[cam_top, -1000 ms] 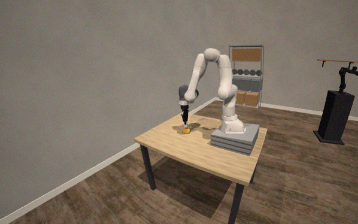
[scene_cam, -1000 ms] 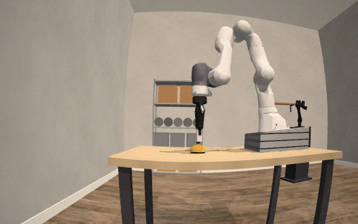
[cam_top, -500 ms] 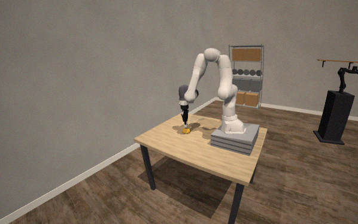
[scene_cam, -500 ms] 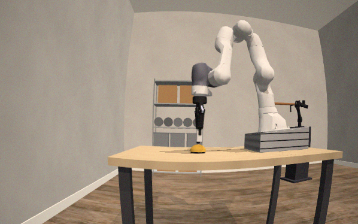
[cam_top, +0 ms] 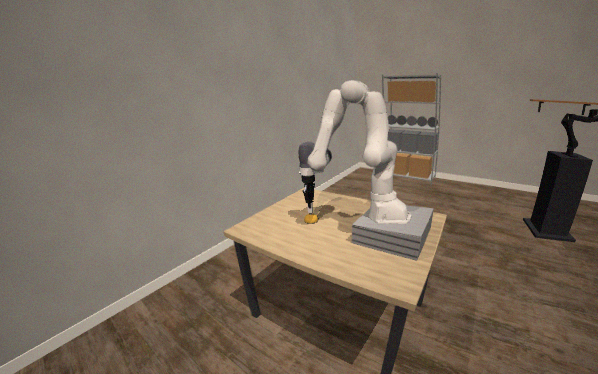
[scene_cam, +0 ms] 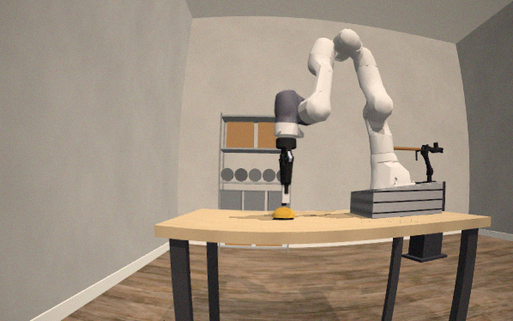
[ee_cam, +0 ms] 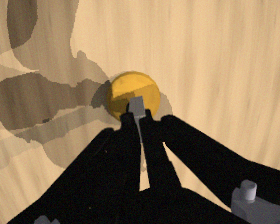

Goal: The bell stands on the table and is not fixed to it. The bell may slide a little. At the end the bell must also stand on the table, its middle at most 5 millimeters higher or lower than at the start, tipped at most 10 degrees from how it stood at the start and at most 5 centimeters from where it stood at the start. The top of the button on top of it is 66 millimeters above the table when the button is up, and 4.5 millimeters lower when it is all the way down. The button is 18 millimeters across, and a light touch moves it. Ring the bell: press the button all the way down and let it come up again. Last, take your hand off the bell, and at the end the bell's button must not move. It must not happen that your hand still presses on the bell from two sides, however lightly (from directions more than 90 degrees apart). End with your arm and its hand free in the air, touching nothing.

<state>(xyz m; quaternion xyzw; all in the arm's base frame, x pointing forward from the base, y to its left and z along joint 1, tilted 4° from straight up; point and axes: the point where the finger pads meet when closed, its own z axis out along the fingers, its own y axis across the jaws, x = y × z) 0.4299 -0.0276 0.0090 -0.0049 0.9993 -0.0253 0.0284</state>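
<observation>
The button is 10 mm to the right of my hand and 40 mm below it. From my hand the other things lie so: yellow dome bell (10 mm to the right, 60 mm below).
</observation>
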